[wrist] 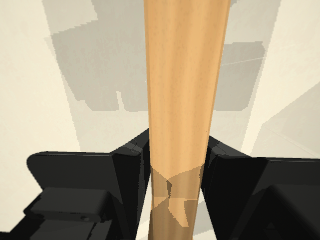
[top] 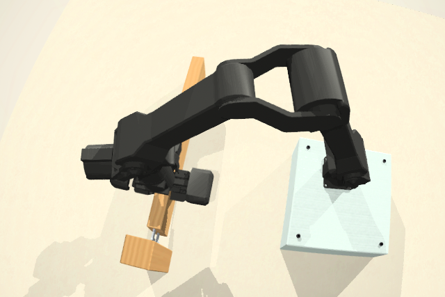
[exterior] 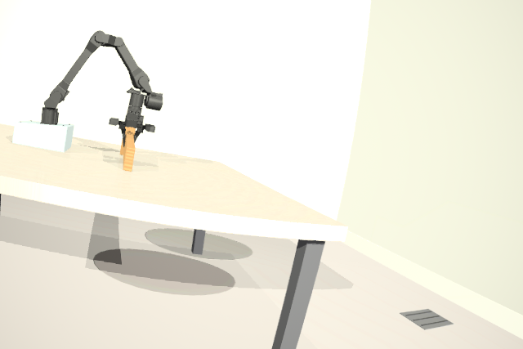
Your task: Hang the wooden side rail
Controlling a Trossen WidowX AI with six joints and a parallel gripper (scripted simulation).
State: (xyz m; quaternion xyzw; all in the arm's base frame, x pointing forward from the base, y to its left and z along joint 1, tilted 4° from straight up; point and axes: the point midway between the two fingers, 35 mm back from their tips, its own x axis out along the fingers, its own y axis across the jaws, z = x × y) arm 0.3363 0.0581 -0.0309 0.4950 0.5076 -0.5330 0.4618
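Right now my gripper tip is 10 mm short of the headboard post, 140 mm to the right of it and 40 mm below it.
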